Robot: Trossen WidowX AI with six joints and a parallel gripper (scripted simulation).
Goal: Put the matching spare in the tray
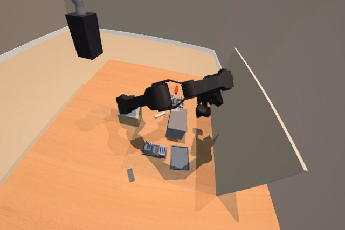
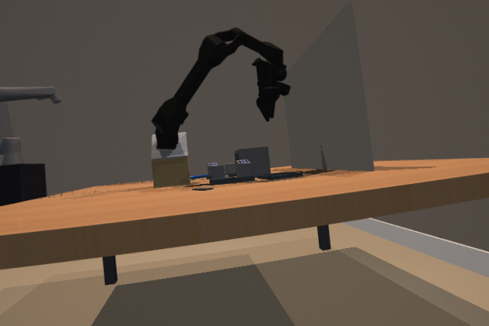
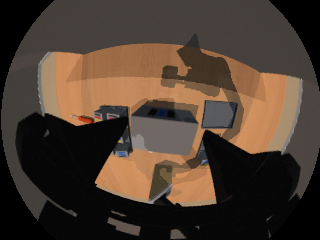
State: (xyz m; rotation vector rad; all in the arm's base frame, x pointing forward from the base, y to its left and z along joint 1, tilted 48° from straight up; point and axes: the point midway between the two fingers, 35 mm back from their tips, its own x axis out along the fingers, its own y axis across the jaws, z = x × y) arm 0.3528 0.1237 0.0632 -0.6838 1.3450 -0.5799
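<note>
My gripper tip is now 12 cm past the grey spare unit, 19 cm to the left of it and 15 cm above it. From my gripper tip the other things lie so: tall grey panel 17 cm ahead, 2 cm to the left, 3 cm above; then grey tray 2 cm behind, 19 cm to the right, 19 cm below; then grey mounted unit 8 cm behind, 1 cm to the left, 15 cm below.
</note>
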